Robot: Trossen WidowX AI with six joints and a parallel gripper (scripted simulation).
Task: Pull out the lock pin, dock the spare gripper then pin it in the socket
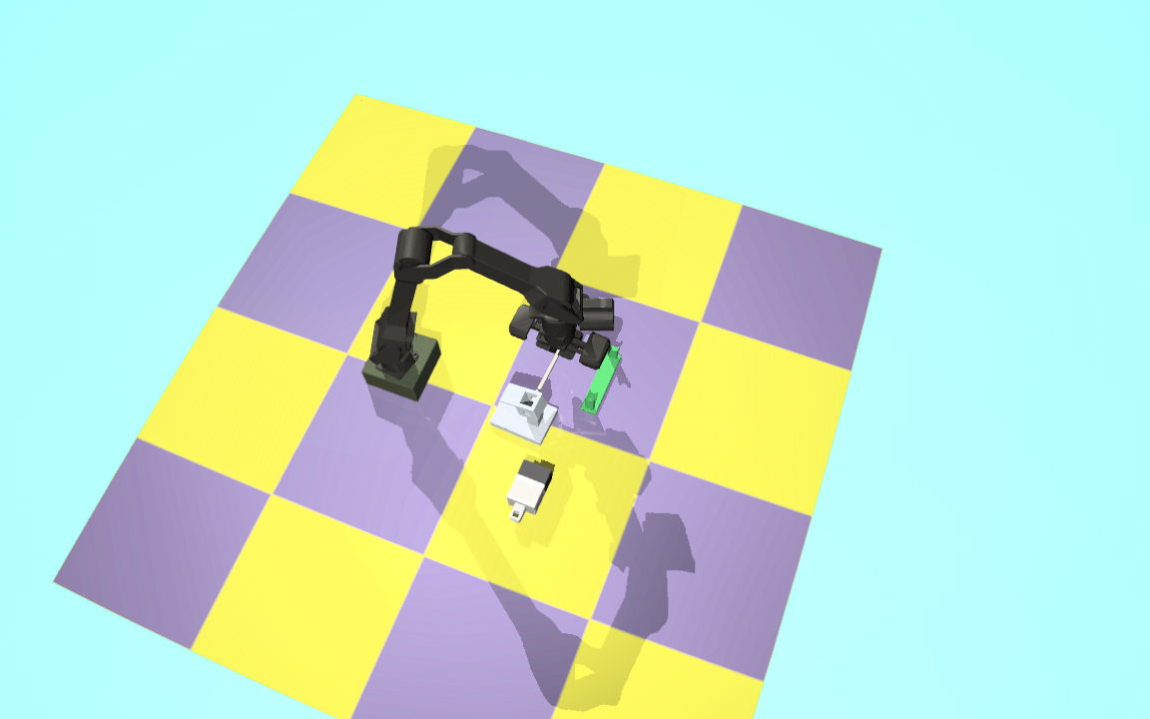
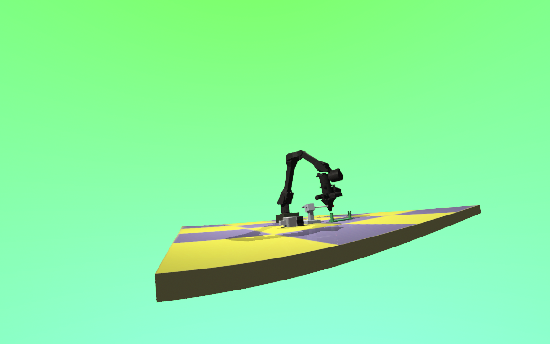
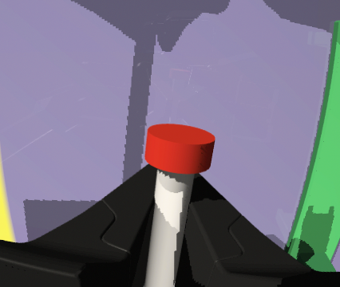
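Right now the green cradle is 90 mm ahead of my gripper tip, 10 mm to the left of it and 30 mm below it. From my gripper tip the other things lie so: spare gripper 90 mm ahead, 270 mm to the right, 30 mm below; socket 130 mm to the right.
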